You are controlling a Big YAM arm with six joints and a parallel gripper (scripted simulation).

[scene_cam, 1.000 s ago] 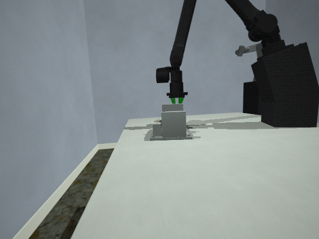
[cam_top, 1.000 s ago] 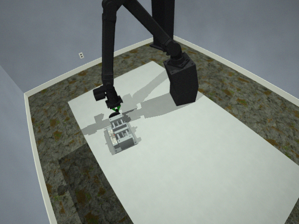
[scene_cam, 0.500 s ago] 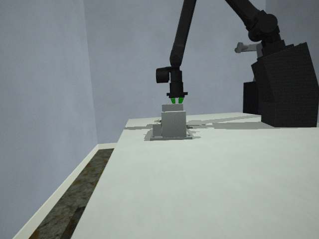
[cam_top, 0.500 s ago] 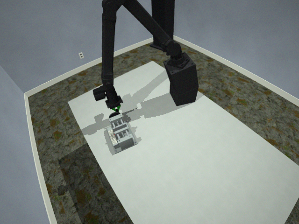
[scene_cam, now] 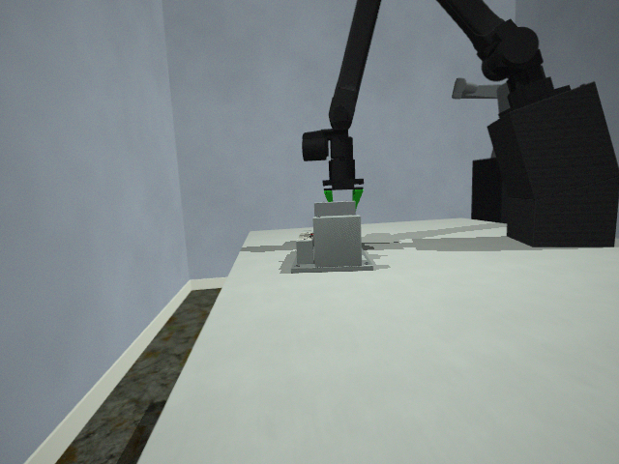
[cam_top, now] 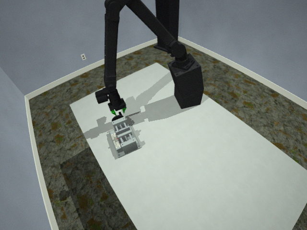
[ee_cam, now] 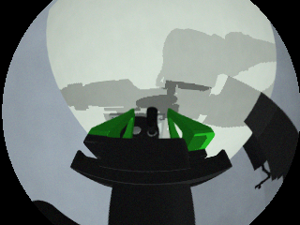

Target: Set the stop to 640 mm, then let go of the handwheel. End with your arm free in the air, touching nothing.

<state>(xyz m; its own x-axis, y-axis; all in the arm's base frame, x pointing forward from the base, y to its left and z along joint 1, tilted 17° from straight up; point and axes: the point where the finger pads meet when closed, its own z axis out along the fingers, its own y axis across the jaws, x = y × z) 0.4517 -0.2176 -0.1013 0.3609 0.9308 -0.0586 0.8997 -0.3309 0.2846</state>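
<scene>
Right now the handwheel is 20 mm to the left of my hand and 20 mm ahead of it.
</scene>
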